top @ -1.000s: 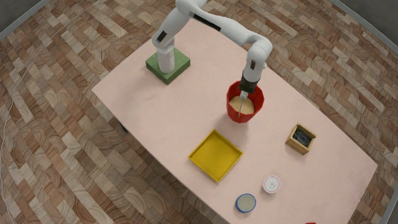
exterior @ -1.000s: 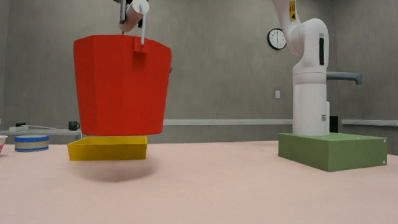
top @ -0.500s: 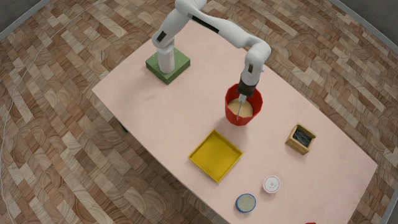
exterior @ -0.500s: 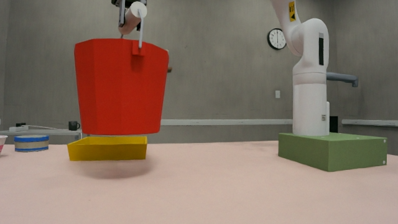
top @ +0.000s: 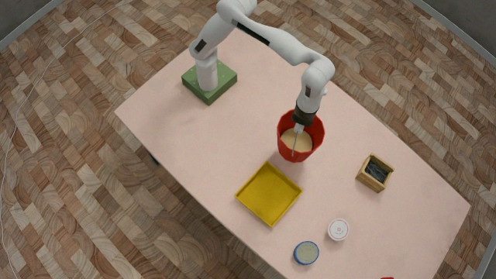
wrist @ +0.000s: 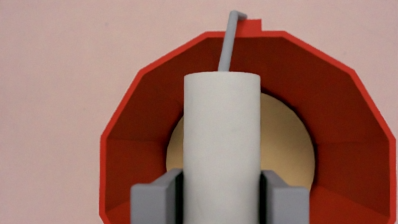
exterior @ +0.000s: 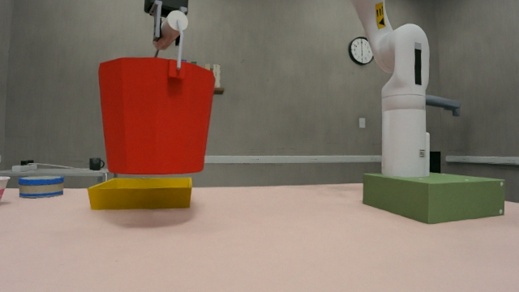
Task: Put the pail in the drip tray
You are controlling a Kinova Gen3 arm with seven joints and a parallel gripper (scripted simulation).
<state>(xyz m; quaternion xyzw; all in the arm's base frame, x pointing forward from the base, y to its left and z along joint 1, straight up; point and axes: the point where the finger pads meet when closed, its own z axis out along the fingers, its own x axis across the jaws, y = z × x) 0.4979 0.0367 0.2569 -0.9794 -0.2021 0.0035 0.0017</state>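
Right now my hand is 10 cm above the red pail and 1 cm short of it. From my hand the other things lie so: yellow drip tray 32 cm below, 22 cm to the right, 7 cm ahead; then wooden box 38 cm ahead, 29 cm below, 20 cm to the left.
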